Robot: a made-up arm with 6 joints.
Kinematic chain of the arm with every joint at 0, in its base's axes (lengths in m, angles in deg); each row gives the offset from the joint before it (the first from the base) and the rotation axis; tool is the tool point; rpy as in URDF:
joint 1: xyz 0 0 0.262 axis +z
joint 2: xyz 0 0 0 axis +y
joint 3: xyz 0.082 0 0.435 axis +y
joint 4: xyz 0.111 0 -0.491 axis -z
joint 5: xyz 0 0 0 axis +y
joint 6: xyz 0.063 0 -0.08 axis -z
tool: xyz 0 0 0 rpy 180 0 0
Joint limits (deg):
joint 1: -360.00..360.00
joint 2: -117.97..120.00
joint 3: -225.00..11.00
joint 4: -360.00..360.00
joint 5: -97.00..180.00
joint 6: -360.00..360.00
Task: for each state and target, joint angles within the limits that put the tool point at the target. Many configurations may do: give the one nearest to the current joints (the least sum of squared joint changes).
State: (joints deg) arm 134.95 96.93 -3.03 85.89 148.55 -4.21
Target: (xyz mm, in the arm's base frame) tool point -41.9 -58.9 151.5
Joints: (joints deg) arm 137.78 96.89 9.18 78.95 172.31 -4.21
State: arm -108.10 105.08 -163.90 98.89 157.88 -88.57
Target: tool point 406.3 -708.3 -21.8
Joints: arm -65.47 111.30 -178.95 97.24 169.76 -88.57
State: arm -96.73 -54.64 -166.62 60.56 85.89 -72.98
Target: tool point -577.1 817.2 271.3
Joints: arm -51.40 -88.22 -182.56 61.08 79.45 -72.98
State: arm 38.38 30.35 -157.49 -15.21 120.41 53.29
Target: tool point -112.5 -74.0 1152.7
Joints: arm 27.29 -7.11 -191.33 -8.09 136.17 53.29
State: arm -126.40 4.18 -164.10 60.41 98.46 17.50
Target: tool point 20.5 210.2 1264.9
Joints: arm -83.39 -18.02 -168.82 56.58 69.84 17.50
